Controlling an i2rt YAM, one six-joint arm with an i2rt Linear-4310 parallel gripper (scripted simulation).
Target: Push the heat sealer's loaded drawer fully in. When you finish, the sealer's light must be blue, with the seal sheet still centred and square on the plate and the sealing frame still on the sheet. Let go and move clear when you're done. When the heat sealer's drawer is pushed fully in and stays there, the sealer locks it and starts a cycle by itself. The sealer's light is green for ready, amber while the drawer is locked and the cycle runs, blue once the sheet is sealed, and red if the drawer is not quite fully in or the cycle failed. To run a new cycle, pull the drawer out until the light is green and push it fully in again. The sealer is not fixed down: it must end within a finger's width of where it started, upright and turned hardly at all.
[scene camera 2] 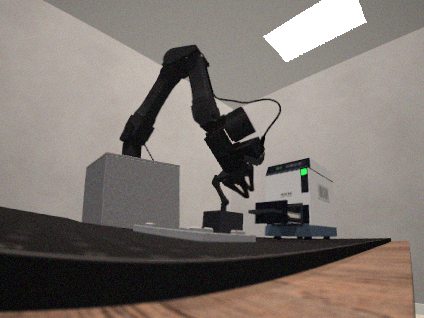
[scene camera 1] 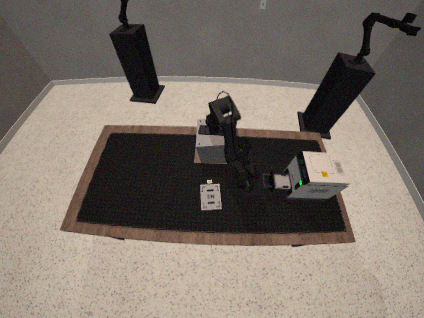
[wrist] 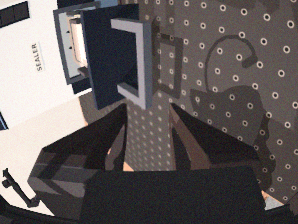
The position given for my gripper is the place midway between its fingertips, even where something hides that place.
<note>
In view: my gripper (scene camera 2: pixel 249 194) and a heat sealer (scene camera 2: pixel 306 185).
The heat sealer shows as well in scene camera 1 (scene camera 1: pixel 318 176) and in the wrist view (wrist: pixel 42 81). My gripper also shows in the wrist view (wrist: pixel 148 111).
</note>
